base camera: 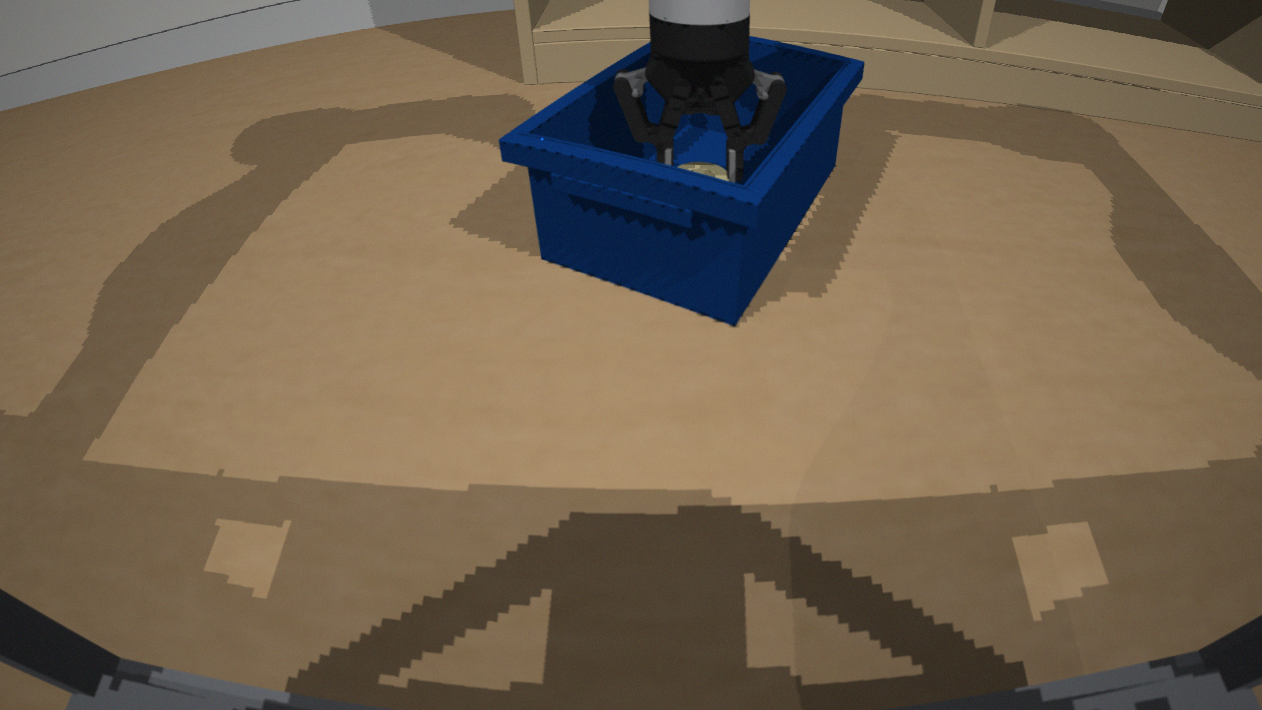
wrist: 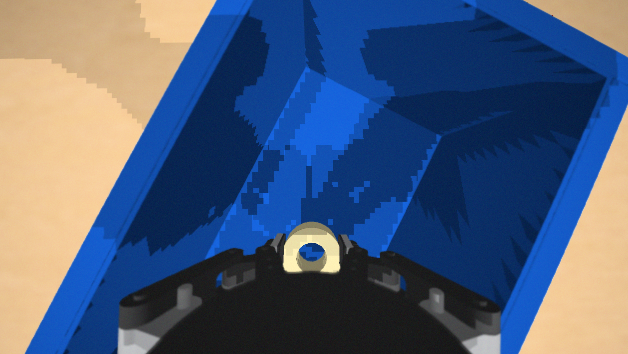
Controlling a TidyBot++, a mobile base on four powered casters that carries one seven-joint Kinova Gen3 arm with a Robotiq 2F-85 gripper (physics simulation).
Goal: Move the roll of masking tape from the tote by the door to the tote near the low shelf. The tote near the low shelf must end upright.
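Frame: origin at the arm's base, x ahead, y right, z down, level; millimetres.
Where they show: gripper, fingertip midpoint: (wrist: 311, 245).
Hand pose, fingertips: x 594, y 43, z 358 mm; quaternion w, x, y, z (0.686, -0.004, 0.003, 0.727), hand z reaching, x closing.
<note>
Each offset is from my fingertips to the top centre of the thing. Level surfaces: height alone.
The blue tote @(dx +24, dy +8, dz -81 mm) (base camera: 644, 238) (wrist: 165, 135) stands upright on the floor in front of the low shelf (base camera: 600, 60). My gripper (base camera: 701, 166) (wrist: 311, 245) is shut on the roll of masking tape @(dx -7, dy +0, dz -11 mm) (base camera: 703, 169) (wrist: 312, 230), a pale cream ring with its hole facing up. In the base camera view the fingers and the roll are inside the tote, below its rim and close behind the near wall, which hides the lower part of the roll. In the wrist view the tote's floor lies below the roll. The tote by the door does not show in either view.
The low shelf's pale wooden front runs along the back, close behind the tote. A light grey wall (base camera: 194, 35) is at the back left. Parts of my base frame (base camera: 52, 640) show at the lower corners. Shadows of the arm and base lie across the wooden floor @(dz +39 mm) (base camera: 529, 397).
</note>
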